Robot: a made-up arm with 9 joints. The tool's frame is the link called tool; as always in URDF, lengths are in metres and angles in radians. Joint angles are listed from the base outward.
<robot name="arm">
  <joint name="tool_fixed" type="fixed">
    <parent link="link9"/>
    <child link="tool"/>
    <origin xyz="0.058 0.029 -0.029" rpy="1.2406 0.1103 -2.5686"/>
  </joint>
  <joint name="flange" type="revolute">
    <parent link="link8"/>
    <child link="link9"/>
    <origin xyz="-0.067 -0.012 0.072" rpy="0 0 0"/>
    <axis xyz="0 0 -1"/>
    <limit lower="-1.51" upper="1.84"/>
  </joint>
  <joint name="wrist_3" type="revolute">
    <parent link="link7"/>
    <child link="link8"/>
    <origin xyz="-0.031 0.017 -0.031" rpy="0 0 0"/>
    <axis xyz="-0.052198 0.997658 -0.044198"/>
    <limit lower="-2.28" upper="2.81"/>
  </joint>
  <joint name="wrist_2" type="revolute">
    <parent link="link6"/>
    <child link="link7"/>
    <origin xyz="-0.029 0.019 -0.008" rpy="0 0 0"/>
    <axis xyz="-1 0 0"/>
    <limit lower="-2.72" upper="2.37"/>
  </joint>
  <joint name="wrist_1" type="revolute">
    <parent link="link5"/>
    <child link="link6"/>
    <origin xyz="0.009 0.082 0.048" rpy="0 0 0"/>
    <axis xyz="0 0 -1"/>
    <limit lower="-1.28" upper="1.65"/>
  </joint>
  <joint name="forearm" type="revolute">
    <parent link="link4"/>
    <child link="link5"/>
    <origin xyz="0.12 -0.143 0.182" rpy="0 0 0"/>
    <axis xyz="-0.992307 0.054 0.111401"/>
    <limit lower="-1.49" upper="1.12"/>
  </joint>
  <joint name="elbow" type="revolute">
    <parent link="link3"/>
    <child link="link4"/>
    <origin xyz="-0.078 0.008 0.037" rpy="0 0 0"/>
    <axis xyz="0 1 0"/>
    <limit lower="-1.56" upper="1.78"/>
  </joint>
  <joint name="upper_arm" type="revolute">
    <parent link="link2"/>
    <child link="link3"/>
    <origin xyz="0.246 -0.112 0.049" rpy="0 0 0"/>
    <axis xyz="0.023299 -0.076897 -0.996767"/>
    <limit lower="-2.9" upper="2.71"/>
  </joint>
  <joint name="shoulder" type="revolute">
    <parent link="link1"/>
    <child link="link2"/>
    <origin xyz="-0.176 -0.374 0.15" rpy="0 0 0"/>
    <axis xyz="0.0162 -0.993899 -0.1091"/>
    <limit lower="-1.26" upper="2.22"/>
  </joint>
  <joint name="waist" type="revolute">
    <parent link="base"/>
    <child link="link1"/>
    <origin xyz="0.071 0.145 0.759" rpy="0 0 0"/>
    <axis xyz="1 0 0"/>
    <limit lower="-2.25" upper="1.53"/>
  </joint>
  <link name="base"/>
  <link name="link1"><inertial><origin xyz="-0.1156 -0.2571 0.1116"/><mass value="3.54"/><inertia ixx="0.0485" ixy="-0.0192" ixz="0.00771" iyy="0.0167" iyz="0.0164" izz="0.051"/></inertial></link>
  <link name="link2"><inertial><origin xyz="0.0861 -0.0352 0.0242"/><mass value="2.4"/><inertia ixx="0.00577" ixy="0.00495" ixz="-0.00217" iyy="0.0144" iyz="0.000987" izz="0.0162"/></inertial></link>
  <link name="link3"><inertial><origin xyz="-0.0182 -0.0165 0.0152"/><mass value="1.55"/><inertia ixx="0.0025" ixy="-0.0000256" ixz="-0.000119" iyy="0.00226" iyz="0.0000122" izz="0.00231"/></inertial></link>
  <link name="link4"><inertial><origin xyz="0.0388 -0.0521 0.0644"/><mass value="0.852"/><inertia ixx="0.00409" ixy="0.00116" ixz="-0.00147" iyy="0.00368" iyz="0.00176" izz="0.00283"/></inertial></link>
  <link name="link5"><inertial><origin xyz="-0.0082 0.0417 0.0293"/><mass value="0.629"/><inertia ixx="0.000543" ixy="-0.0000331" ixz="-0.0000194" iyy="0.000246" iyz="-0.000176" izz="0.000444"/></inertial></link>
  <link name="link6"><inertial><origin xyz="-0.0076 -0.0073 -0.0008"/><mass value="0.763"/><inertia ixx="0.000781" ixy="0" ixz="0" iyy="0.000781" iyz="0" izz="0.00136"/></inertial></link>
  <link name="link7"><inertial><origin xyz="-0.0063 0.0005 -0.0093"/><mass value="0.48"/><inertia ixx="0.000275" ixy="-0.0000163" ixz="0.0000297" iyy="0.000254" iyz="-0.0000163" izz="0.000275"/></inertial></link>
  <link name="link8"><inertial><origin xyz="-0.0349 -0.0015 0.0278"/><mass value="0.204"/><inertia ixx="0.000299" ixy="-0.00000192" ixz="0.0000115" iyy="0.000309" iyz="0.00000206" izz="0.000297"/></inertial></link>
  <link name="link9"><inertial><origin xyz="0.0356 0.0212 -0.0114"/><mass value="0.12"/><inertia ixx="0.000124" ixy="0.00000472" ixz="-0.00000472" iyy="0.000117" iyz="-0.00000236" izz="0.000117"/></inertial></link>
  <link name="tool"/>
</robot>
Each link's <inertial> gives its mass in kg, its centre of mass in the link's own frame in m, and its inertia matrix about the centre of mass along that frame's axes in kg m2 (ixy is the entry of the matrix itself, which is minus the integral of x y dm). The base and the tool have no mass. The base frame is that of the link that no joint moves.
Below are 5 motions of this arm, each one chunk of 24 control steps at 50 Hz.
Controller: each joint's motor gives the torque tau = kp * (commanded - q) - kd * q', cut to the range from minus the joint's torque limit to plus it. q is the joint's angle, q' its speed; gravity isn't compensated. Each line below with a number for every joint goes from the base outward.
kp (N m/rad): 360 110 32 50 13 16 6.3 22 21
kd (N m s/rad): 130 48 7.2 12 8.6 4.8 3 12 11
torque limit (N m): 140 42 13 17 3.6 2.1 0.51 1.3 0.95
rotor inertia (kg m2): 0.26 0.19 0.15 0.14 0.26 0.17 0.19 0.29 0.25
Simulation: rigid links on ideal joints. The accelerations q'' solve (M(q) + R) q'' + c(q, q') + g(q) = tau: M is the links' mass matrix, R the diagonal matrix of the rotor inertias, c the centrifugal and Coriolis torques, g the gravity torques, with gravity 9.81 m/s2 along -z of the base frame. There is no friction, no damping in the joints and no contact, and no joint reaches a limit. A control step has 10 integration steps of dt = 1/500 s. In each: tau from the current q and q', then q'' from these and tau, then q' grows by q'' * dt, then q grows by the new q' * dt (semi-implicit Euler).
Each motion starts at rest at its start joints. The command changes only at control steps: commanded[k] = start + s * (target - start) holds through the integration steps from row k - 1 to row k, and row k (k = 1, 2, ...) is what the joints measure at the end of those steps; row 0 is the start. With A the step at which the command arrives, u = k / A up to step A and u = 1 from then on. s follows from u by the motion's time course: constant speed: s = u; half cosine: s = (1 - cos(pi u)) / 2; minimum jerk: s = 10 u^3 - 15 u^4 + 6 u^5; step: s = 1 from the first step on.
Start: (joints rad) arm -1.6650 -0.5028 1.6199 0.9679 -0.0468 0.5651 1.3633 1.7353 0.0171
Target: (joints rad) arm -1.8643 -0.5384 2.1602 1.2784 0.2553 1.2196 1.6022 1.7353 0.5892
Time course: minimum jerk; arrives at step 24
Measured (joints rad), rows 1 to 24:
1: -1.6662 -0.5037 1.6212 0.9678 -0.0458 0.5650 1.3633 1.7353 0.0171
2: -1.6682 -0.5043 1.6243 0.9670 -0.0437 0.5649 1.3633 1.7353 0.0171
3: -1.6704 -0.5046 1.6286 0.9656 -0.0411 0.5648 1.3633 1.7353 0.0172
4: -1.6729 -0.5048 1.6338 0.9641 -0.0382 0.5651 1.3634 1.7354 0.0177
5: -1.6756 -0.5050 1.6399 0.9631 -0.0352 0.5660 1.3636 1.7354 0.0185
6: -1.6786 -0.5052 1.6470 0.9628 -0.0320 0.5679 1.3640 1.7354 0.0199
7: -1.6820 -0.5054 1.6554 0.9636 -0.0286 0.5711 1.3646 1.7355 0.0222
8: -1.6858 -0.5058 1.6654 0.9656 -0.0249 0.5761 1.3656 1.7355 0.0254
9: -1.6901 -0.5062 1.6772 0.9691 -0.0208 0.5830 1.3670 1.7355 0.0297
10: -1.6949 -0.5067 1.6910 0.9740 -0.0163 0.5921 1.3688 1.7356 0.0353
11: -1.7002 -0.5074 1.7071 0.9804 -0.0114 0.6037 1.3711 1.7356 0.0421
12: -1.7062 -0.5081 1.7255 0.9884 -0.0059 0.6177 1.3740 1.7356 0.0502
13: -1.7127 -0.5088 1.7461 0.9977 0.0001 0.6342 1.3775 1.7356 0.0597
14: -1.7197 -0.5096 1.7689 1.0083 0.0065 0.6530 1.3816 1.7357 0.0706
15: -1.7271 -0.5104 1.7936 1.0200 0.0134 0.6740 1.3863 1.7357 0.0827
16: -1.7350 -0.5112 1.8199 1.0325 0.0207 0.6969 1.3916 1.7358 0.0960
17: -1.7431 -0.5120 1.8474 1.0456 0.0283 0.7213 1.3973 1.7358 0.1103
18: -1.7515 -0.5127 1.8758 1.0590 0.0361 0.7468 1.4036 1.7359 0.1253
19: -1.7599 -0.5134 1.9044 1.0725 0.0442 0.7731 1.4102 1.7360 0.1409
20: -1.7683 -0.5140 1.9329 1.0858 0.0523 0.7996 1.4171 1.7361 0.1567
21: -1.7766 -0.5145 1.9607 1.0986 0.0604 0.8259 1.4242 1.7363 0.1726
22: -1.7846 -0.5150 1.9873 1.1108 0.0684 0.8516 1.4315 1.7364 0.1884
23: -1.7923 -0.5154 2.0125 1.1221 0.0762 0.8763 1.4387 1.7366 0.2038
24: -1.7997 -0.5158 2.0360 1.1326 0.0839 0.8998 1.4459 1.7367 0.2187

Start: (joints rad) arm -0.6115 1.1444 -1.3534 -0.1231 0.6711 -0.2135 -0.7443 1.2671 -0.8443
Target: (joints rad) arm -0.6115 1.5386 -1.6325 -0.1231 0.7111 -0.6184 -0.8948 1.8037 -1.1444
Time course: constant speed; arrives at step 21
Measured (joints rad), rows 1 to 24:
1: -0.6105 1.1453 -1.3546 -0.1207 0.6712 -0.2135 -0.7443 1.2675 -0.8445
2: -0.6086 1.1472 -1.3571 -0.1170 0.6717 -0.2139 -0.7444 1.2687 -0.8451
3: -0.6064 1.1498 -1.3605 -0.1134 0.6724 -0.2149 -0.7445 1.2707 -0.8462
4: -0.6041 1.1531 -1.3647 -0.1101 0.6734 -0.2168 -0.7449 1.2735 -0.8477
5: -0.6019 1.1572 -1.3696 -0.1071 0.6744 -0.2197 -0.7454 1.2772 -0.8497
6: -0.5998 1.1620 -1.3754 -0.1045 0.6756 -0.2237 -0.7461 1.2817 -0.8522
7: -0.5977 1.1675 -1.3818 -0.1021 0.6767 -0.2287 -0.7470 1.2870 -0.8552
8: -0.5957 1.1736 -1.3889 -0.1000 0.6779 -0.2346 -0.7482 1.2931 -0.8586
9: -0.5938 1.1804 -1.3965 -0.0980 0.6791 -0.2416 -0.7496 1.2998 -0.8625
10: -0.5921 1.1877 -1.4048 -0.0962 0.6802 -0.2494 -0.7513 1.3073 -0.8667
11: -0.5904 1.1956 -1.4136 -0.0945 0.6814 -0.2581 -0.7532 1.3155 -0.8714
12: -0.5888 1.2041 -1.4229 -0.0930 0.6825 -0.2676 -0.7554 1.3243 -0.8764
13: -0.5873 1.2131 -1.4326 -0.0917 0.6836 -0.2778 -0.7578 1.3338 -0.8818
14: -0.5858 1.2226 -1.4426 -0.0904 0.6847 -0.2888 -0.7604 1.3439 -0.8875
15: -0.5845 1.2326 -1.4531 -0.0892 0.6858 -0.3003 -0.7633 1.3545 -0.8936
16: -0.5832 1.2431 -1.4639 -0.0881 0.6868 -0.3124 -0.7664 1.3657 -0.9000
17: -0.5820 1.2540 -1.4750 -0.0871 0.6878 -0.3251 -0.7696 1.3775 -0.9067
18: -0.5808 1.2654 -1.4863 -0.0862 0.6888 -0.3383 -0.7731 1.3898 -0.9137
19: -0.5798 1.2771 -1.4979 -0.0853 0.6898 -0.3520 -0.7768 1.4025 -0.9210
20: -0.5787 1.2893 -1.5097 -0.0845 0.6907 -0.3661 -0.7806 1.4158 -0.9285
21: -0.5778 1.3018 -1.5218 -0.0838 0.6917 -0.3806 -0.7846 1.4295 -0.9363
22: -0.5768 1.3143 -1.5336 -0.0832 0.6925 -0.3952 -0.7888 1.4433 -0.9442
23: -0.5760 1.3265 -1.5447 -0.0827 0.6932 -0.4094 -0.7930 1.4569 -0.9519
24: -0.5751 1.3381 -1.5550 -0.0823 0.6937 -0.4229 -0.7972 1.4701 -0.9594

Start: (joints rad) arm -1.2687 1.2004 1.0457 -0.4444 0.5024 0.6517 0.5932 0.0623 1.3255
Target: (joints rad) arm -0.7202 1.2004 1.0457 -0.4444 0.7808 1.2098 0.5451 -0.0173 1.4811
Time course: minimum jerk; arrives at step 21
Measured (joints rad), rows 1 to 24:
1: -1.2694 1.2008 1.0470 -0.4473 0.5023 0.6514 0.5932 0.0623 1.3255
2: -1.2707 1.2014 1.0504 -0.4531 0.5018 0.6507 0.5932 0.0621 1.3256
3: -1.2720 1.2021 1.0549 -0.4599 0.5009 0.6499 0.5932 0.0620 1.3257
4: -1.2729 1.2027 1.0600 -0.4668 0.4998 0.6495 0.5932 0.0618 1.3260
5: -1.2730 1.2032 1.0654 -0.4735 0.4986 0.6499 0.5932 0.0614 1.3264
6: -1.2718 1.2036 1.0709 -0.4800 0.4975 0.6515 0.5931 0.0610 1.3270
7: -1.2691 1.2039 1.0763 -0.4862 0.4967 0.6547 0.5929 0.0605 1.3280
8: -1.2645 1.2042 1.0815 -0.4920 0.4962 0.6599 0.5927 0.0598 1.3293
9: -1.2578 1.2044 1.0865 -0.4975 0.4961 0.6673 0.5923 0.0589 1.3310
10: -1.2490 1.2046 1.0913 -0.5025 0.4967 0.6772 0.5918 0.0578 1.3331
11: -1.2379 1.2048 1.0956 -0.5072 0.4978 0.6895 0.5912 0.0564 1.3357
12: -1.2247 1.2050 1.0994 -0.5114 0.4996 0.7043 0.5904 0.0549 1.3387
13: -1.2094 1.2052 1.1027 -0.5152 0.5021 0.7215 0.5895 0.0532 1.3420
14: -1.1924 1.2054 1.1054 -0.5185 0.5053 0.7407 0.5885 0.0513 1.3458
15: -1.1740 1.2058 1.1074 -0.5213 0.5092 0.7616 0.5874 0.0492 1.3498
16: -1.1545 1.2062 1.1087 -0.5236 0.5136 0.7838 0.5861 0.0471 1.3541
17: -1.1343 1.2067 1.1094 -0.5255 0.5186 0.8068 0.5848 0.0448 1.3586
18: -1.1138 1.2073 1.1093 -0.5270 0.5239 0.8301 0.5834 0.0425 1.3631
19: -1.0935 1.2079 1.1087 -0.5280 0.5296 0.8532 0.5820 0.0403 1.3676
20: -1.0736 1.2086 1.1076 -0.5288 0.5355 0.8757 0.5806 0.0380 1.3720
21: -1.0544 1.2094 1.1061 -0.5292 0.5415 0.8973 0.5791 0.0358 1.3763
22: -1.0361 1.2102 1.1043 -0.5296 0.5475 0.9177 0.5777 0.0337 1.3804
23: -1.0186 1.2110 1.1025 -0.5298 0.5535 0.9368 0.5764 0.0317 1.3844
24: -1.0019 1.2119 1.1006 -0.5300 0.5594 0.9546 0.5750 0.0297 1.3883

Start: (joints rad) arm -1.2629 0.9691 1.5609 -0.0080 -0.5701 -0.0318 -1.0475 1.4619 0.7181
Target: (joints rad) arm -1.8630 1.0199 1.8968 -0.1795 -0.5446 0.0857 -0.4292 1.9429 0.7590
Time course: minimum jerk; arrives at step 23
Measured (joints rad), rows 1 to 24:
1: -1.2635 0.9693 1.5628 -0.0102 -0.5703 -0.0320 -1.0475 1.4618 0.7181
2: -1.2647 0.9697 1.5671 -0.0152 -0.5709 -0.0325 -1.0475 1.4618 0.7181
3: -1.2666 0.9701 1.5729 -0.0216 -0.5717 -0.0331 -1.0474 1.4617 0.7182
4: -1.2691 0.9707 1.5796 -0.0285 -0.5727 -0.0337 -1.0472 1.4619 0.7182
5: -1.2723 0.9713 1.5868 -0.0356 -0.5738 -0.0342 -1.0467 1.4625 0.7183
6: -1.2766 0.9720 1.5944 -0.0425 -0.5750 -0.0345 -1.0456 1.4635 0.7184
7: -1.2822 0.9729 1.6026 -0.0492 -0.5762 -0.0346 -1.0439 1.4653 0.7186
8: -1.2893 0.9739 1.6113 -0.0558 -0.5774 -0.0342 -1.0412 1.4680 0.7189
9: -1.2981 0.9750 1.6207 -0.0623 -0.5786 -0.0335 -1.0376 1.4717 0.7193
10: -1.3089 0.9762 1.6311 -0.0690 -0.5797 -0.0322 -1.0330 1.4764 0.7197
11: -1.3216 0.9776 1.6425 -0.0759 -0.5808 -0.0305 -1.0273 1.4823 0.7203
12: -1.3364 0.9791 1.6551 -0.0833 -0.5818 -0.0282 -1.0207 1.4894 0.7209
13: -1.3532 0.9806 1.6687 -0.0911 -0.5828 -0.0254 -1.0129 1.4977 0.7217
14: -1.3719 0.9823 1.6835 -0.0996 -0.5836 -0.0221 -1.0042 1.5071 0.7226
15: -1.3922 0.9839 1.6993 -0.1087 -0.5843 -0.0184 -0.9944 1.5175 0.7235
16: -1.4139 0.9856 1.7159 -0.1185 -0.5849 -0.0143 -0.9836 1.5289 0.7245
17: -1.4366 0.9872 1.7332 -0.1289 -0.5854 -0.0098 -0.9718 1.5409 0.7256
18: -1.4601 0.9888 1.7509 -0.1398 -0.5859 -0.0051 -0.9589 1.5535 0.7267
19: -1.4839 0.9903 1.7688 -0.1512 -0.5863 -0.0004 -0.9450 1.5663 0.7278
20: -1.5077 0.9917 1.7865 -0.1628 -0.5866 0.0045 -0.9301 1.5793 0.7289
21: -1.5312 0.9930 1.8038 -0.1745 -0.5869 0.0092 -0.9142 1.5923 0.7301
22: -1.5539 0.9941 1.8205 -0.1862 -0.5873 0.0138 -0.8973 1.6050 0.7312
23: -1.5758 0.9952 1.8363 -0.1976 -0.5877 0.0182 -0.8797 1.6174 0.7322
24: -1.5968 0.9961 1.8511 -0.2084 -0.5881 0.0224 -0.8618 1.6294 0.7332

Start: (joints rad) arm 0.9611 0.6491 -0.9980 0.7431 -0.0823 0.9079 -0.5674 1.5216 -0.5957
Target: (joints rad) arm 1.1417 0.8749 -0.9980 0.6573 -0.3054 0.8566 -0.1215 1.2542 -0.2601
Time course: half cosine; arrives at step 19
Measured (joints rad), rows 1 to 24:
1: 0.9637 0.6492 -0.9976 0.7432 -0.0821 0.9079 -0.5674 1.5216 -0.5957
2: 0.9689 0.6488 -0.9955 0.7436 -0.0810 0.9077 -0.5671 1.5215 -0.5955
3: 0.9751 0.6482 -0.9919 0.7446 -0.0793 0.9073 -0.5667 1.5213 -0.5950
4: 0.9818 0.6476 -0.9874 0.7458 -0.0772 0.9068 -0.5658 1.5207 -0.5941
5: 0.9889 0.6475 -0.9826 0.7470 -0.0752 0.9062 -0.5643 1.5198 -0.5926
6: 0.9962 0.6478 -0.9776 0.7481 -0.0733 0.9055 -0.5622 1.5184 -0.5905
7: 1.0039 0.6488 -0.9729 0.7487 -0.0718 0.9046 -0.5592 1.5164 -0.5877
8: 1.0119 0.6506 -0.9684 0.7488 -0.0708 0.9035 -0.5552 1.5138 -0.5840
9: 1.0202 0.6530 -0.9641 0.7484 -0.0703 0.9023 -0.5502 1.5106 -0.5795
10: 1.0289 0.6563 -0.9602 0.7474 -0.0704 0.9009 -0.5441 1.5066 -0.5741
11: 1.0379 0.6603 -0.9566 0.7458 -0.0711 0.8993 -0.5368 1.5020 -0.5678
12: 1.0471 0.6649 -0.9532 0.7436 -0.0723 0.8975 -0.5284 1.4968 -0.5607
13: 1.0566 0.6702 -0.9500 0.7409 -0.0741 0.8955 -0.5189 1.4910 -0.5529
14: 1.0663 0.6760 -0.9469 0.7377 -0.0763 0.8934 -0.5083 1.4847 -0.5445
15: 1.0760 0.6823 -0.9440 0.7341 -0.0790 0.8911 -0.4967 1.4779 -0.5355
16: 1.0857 0.6888 -0.9412 0.7302 -0.0820 0.8887 -0.4842 1.4709 -0.5262
17: 1.0953 0.6955 -0.9384 0.7260 -0.0853 0.8863 -0.4711 1.4636 -0.5167
18: 1.1046 0.7023 -0.9356 0.7217 -0.0888 0.8838 -0.4576 1.4563 -0.5070
19: 1.1136 0.7089 -0.9329 0.7174 -0.0924 0.8813 -0.4438 1.4490 -0.4975
20: 1.1221 0.7154 -0.9302 0.7131 -0.0959 0.8789 -0.4300 1.4419 -0.4882
21: 1.1302 0.7216 -0.9275 0.7090 -0.0995 0.8766 -0.4164 1.4350 -0.4793
22: 1.1378 0.7276 -0.9250 0.7051 -0.1031 0.8744 -0.4030 1.4283 -0.4706
23: 1.1450 0.7334 -0.9226 0.7013 -0.1066 0.8723 -0.3899 1.4219 -0.4623
24: 1.1517 0.7390 -0.9204 0.6978 -0.1100 0.8703 -0.3773 1.4157 -0.4543

